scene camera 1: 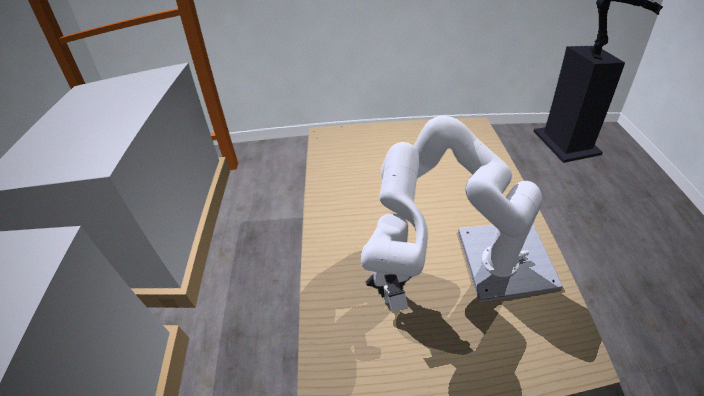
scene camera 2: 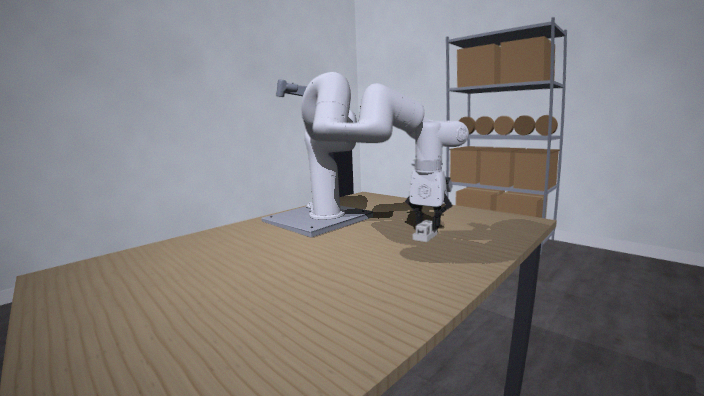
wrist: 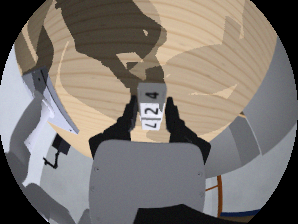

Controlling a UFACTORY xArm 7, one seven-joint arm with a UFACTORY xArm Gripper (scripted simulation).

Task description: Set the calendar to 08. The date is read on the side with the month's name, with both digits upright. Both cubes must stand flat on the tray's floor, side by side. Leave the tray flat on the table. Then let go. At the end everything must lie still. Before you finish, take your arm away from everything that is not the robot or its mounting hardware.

Path:
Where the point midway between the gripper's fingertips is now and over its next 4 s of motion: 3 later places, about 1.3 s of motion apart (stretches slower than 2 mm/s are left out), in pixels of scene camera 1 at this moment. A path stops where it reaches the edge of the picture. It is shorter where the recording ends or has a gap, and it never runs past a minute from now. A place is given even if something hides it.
My gripper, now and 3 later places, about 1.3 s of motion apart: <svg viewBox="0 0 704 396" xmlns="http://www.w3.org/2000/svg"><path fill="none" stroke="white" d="M390 291L390 279L371 269L348 259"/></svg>

